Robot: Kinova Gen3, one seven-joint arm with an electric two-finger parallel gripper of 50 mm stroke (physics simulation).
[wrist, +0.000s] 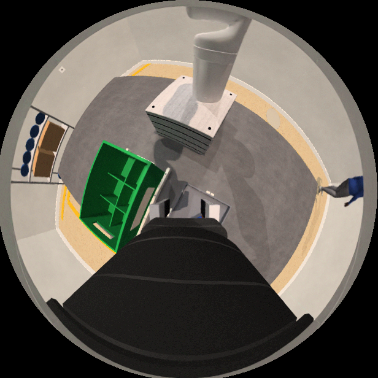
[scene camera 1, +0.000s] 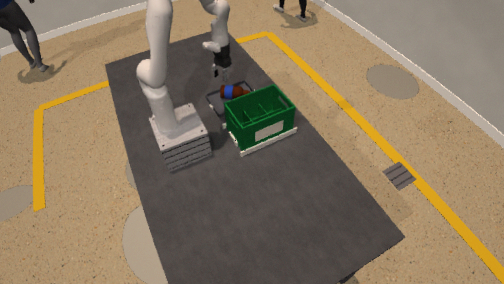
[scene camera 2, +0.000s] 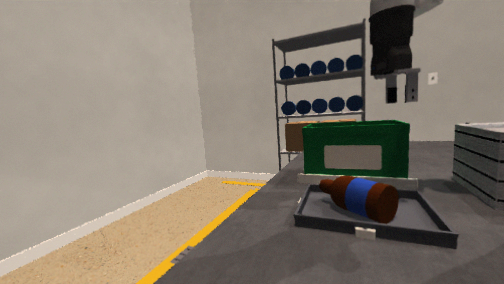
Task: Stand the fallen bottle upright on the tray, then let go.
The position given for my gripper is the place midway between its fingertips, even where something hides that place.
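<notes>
My gripper [scene camera 2: 400, 102] [wrist: 185, 205] is visible in scene camera 2 and in the wrist view.
</notes>
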